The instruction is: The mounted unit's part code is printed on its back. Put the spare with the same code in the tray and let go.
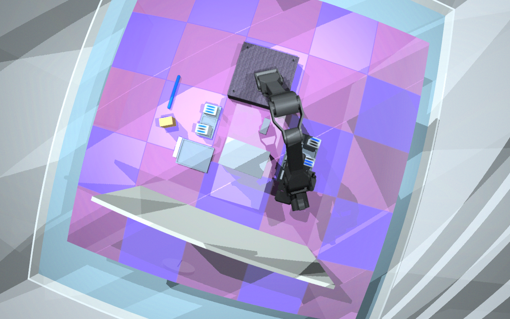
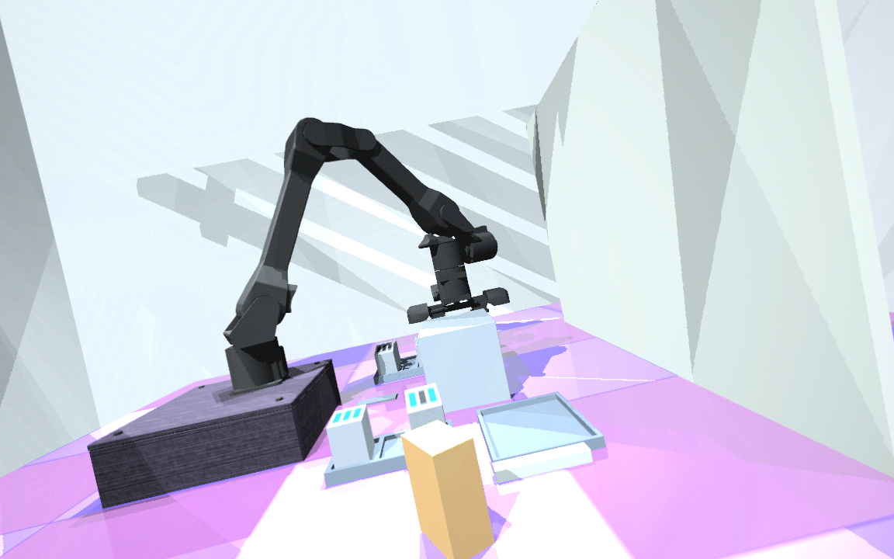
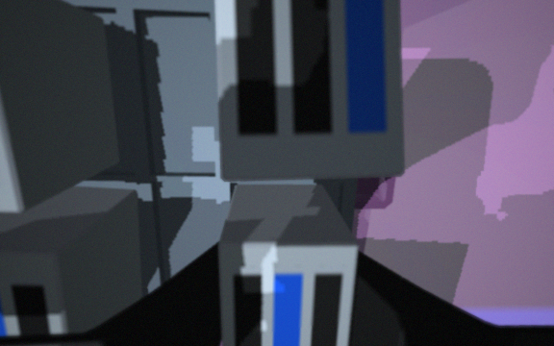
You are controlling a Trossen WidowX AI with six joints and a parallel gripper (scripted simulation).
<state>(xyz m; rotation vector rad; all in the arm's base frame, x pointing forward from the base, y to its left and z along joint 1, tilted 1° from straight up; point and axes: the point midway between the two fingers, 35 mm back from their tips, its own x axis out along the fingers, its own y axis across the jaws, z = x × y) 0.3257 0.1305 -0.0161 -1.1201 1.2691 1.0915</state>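
The tray is 2 cm behind my gripper tip, 36 cm to the right of it and 1 cm below it. From my gripper tip the other things lie so: blue rod 26 cm behind, 48 cm to the right, 1 cm below; then wall panel 20 cm ahead, 22 cm to the right, 21 cm above; then rack 7 cm behind, 4 cm to the left, 1 cm below.
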